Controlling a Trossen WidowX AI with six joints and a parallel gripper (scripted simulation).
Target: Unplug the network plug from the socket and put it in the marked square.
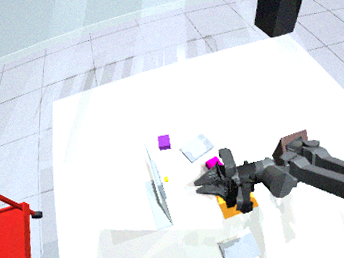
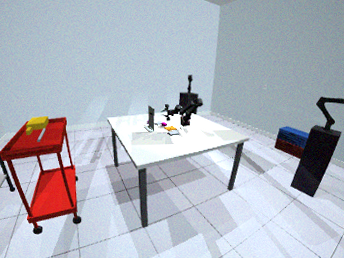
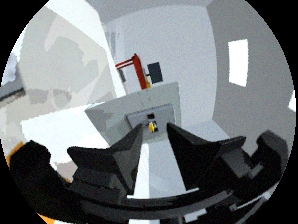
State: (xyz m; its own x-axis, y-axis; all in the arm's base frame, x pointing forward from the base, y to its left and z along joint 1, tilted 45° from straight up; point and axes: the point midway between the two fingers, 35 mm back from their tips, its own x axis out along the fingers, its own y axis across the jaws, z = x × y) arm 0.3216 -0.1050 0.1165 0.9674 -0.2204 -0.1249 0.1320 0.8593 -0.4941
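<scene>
My gripper tip is now 90 mm short of the grey panel, 80 mm above it and 60 mm to the left of it.
</scene>
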